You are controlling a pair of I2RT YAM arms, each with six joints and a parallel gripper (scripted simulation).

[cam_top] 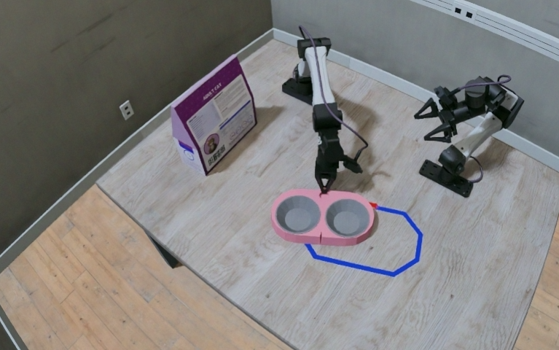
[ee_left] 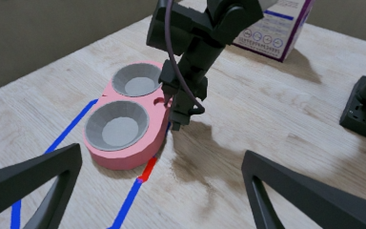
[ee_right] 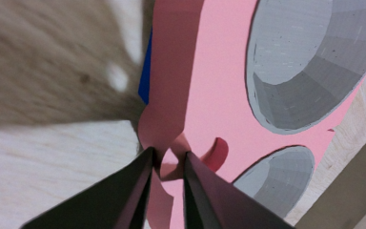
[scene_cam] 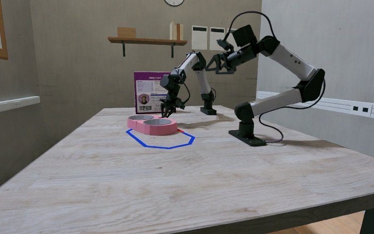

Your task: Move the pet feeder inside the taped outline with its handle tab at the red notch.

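Observation:
Now: right hand 7 cm short of the pink pet feeder, 5 cm to the right of it and 3 cm above it. From my right hand the other things lie so: blue taped outline 3 cm ahead, 18 cm to the left, 4 cm below; purple cat food bag 6 cm ahead, 45 cm to the right, 10 cm above.

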